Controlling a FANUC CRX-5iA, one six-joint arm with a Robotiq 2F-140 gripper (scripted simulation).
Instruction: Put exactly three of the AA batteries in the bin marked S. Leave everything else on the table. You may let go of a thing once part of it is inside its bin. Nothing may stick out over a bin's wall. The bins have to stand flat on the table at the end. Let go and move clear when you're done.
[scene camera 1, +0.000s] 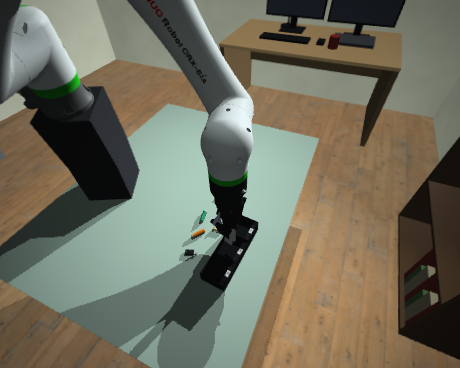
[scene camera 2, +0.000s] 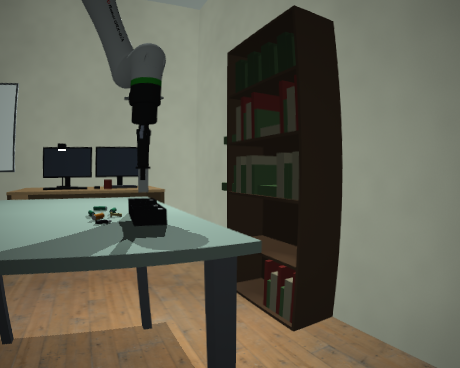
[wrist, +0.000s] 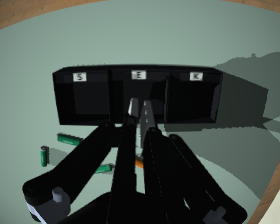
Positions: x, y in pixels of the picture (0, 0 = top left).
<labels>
my gripper: scene camera 1; scene camera 2; wrist 138, 109
same spot on my gripper: (scene camera 2: 142, 150) = (scene camera 1: 218, 229)
</labels>
